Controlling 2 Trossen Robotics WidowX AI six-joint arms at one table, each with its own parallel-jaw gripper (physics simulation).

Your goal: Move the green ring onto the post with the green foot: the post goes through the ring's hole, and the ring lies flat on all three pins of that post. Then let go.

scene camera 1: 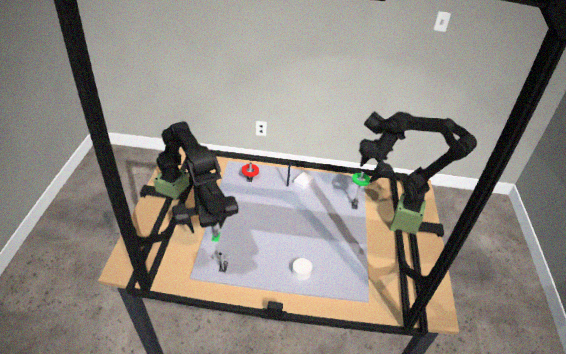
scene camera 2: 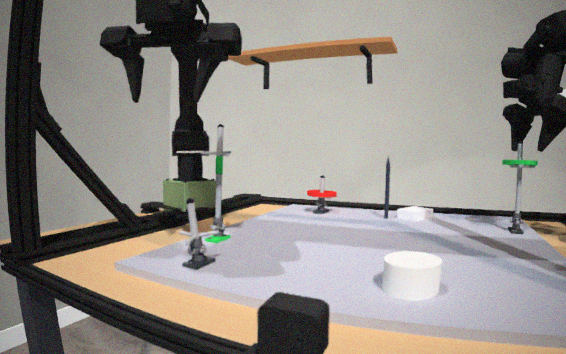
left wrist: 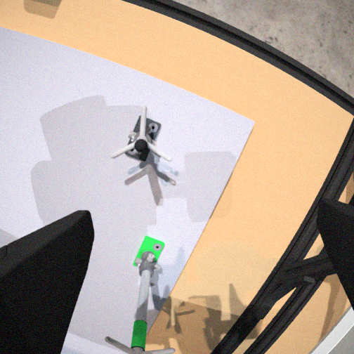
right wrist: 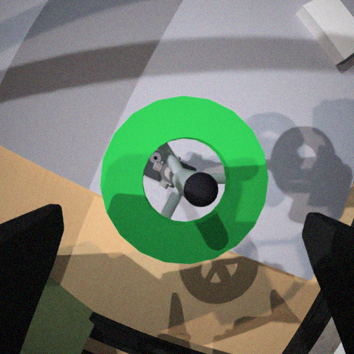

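Where they show: left gripper, fingertip midpoint: [scene camera 1: 206, 230] [scene camera 2: 164, 102]; right gripper, fingertip midpoint: [scene camera 1: 365, 174] [scene camera 2: 525, 151]; left arm's base, origin of the base link: [scene camera 1: 170, 176] [scene camera 2: 189, 180]; right arm's base, origin of the base link: [scene camera 1: 412, 205].
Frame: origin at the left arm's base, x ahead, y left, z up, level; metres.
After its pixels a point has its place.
Observation:
The green ring [scene camera 1: 361, 184] @(y 0.231, x 0.705, z 0.065 m) [scene camera 2: 528, 163] @(y 0.234, x 0.715, z 0.062 m) [right wrist: 185, 117] lies level high on a tall grey post with a dark foot [scene camera 1: 354, 204] @(y 0.249, x 0.696, z -0.065 m) [scene camera 2: 516, 230] @(y 0.235, x 0.701, z -0.068 m), the post passing through its hole. My right gripper [scene camera 1: 368, 171] @(y 0.272, x 0.707, z 0.085 m) [scene camera 2: 528, 149] @(y 0.272, x 0.707, z 0.085 m) [right wrist: 186, 222] is open just above the ring, near the post's top, with nothing between its fingers. The tall post with the green foot [scene camera 1: 216, 238] @(y -0.144, x 0.290, z -0.069 m) [scene camera 2: 217, 239] @(y -0.147, x 0.296, z -0.070 m) [left wrist: 150, 248] stands at the left with a green band and bare pins; its top is cut off in the left wrist view. My left gripper [scene camera 1: 205, 229] @(y -0.270, x 0.342, z 0.138 m) [scene camera 2: 166, 100] @(y -0.270, x 0.342, z 0.138 m) [left wrist: 208, 218] is open and empty near this post.
A short bare post [scene camera 1: 222, 263] @(y -0.253, x 0.378, z -0.033 m) [scene camera 2: 198, 261] @(y -0.245, x 0.378, z -0.068 m) [left wrist: 141, 145] stands near the front left. A red ring [scene camera 1: 245, 172] @(y 0.178, x 0.242, z -0.023 m) [scene camera 2: 330, 194] @(y 0.194, x 0.283, z -0.027 m) sits on a back-left post. A dark spike [scene camera 1: 288, 176] @(y 0.234, x 0.410, z -0.020 m) [scene camera 2: 387, 192] @(y 0.233, x 0.411, z -0.015 m), white block [scene camera 1: 302, 180] @(y 0.275, x 0.459, z -0.055 m) [scene camera 2: 415, 213] @(y 0.247, x 0.476, z -0.058 m) [right wrist: 332, 30] and white cylinder [scene camera 1: 302, 269] @(y -0.152, x 0.627, z -0.039 m) [scene camera 2: 412, 277] @(y -0.169, x 0.634, z -0.050 m) also stand there.

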